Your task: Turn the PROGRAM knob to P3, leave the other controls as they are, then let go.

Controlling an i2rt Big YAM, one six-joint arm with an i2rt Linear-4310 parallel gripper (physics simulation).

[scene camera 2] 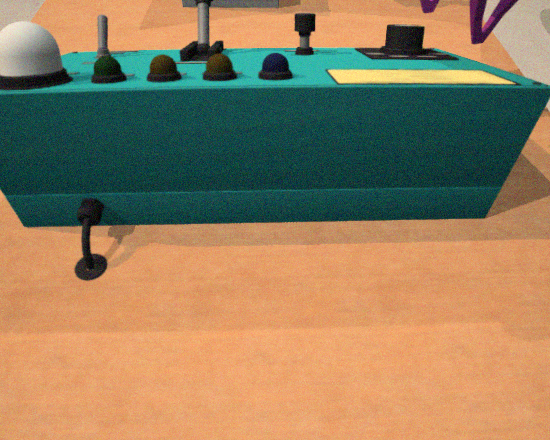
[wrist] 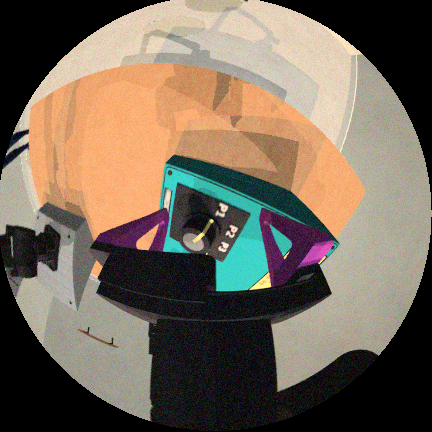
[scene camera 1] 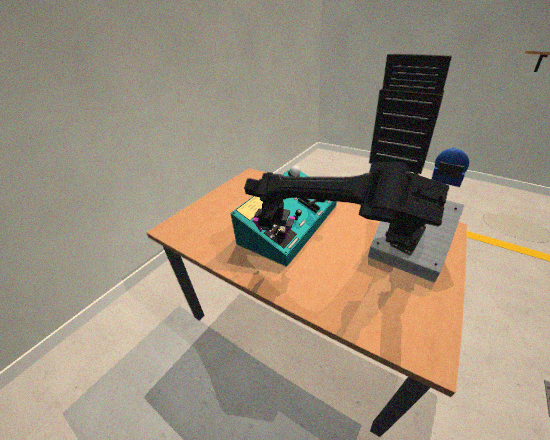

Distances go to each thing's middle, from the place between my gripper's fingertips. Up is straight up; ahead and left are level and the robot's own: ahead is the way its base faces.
The teal console (scene camera 2: 239, 135) lies 110 mm ahead of my hand, 220 mm to the right of it and 20 mm below it.
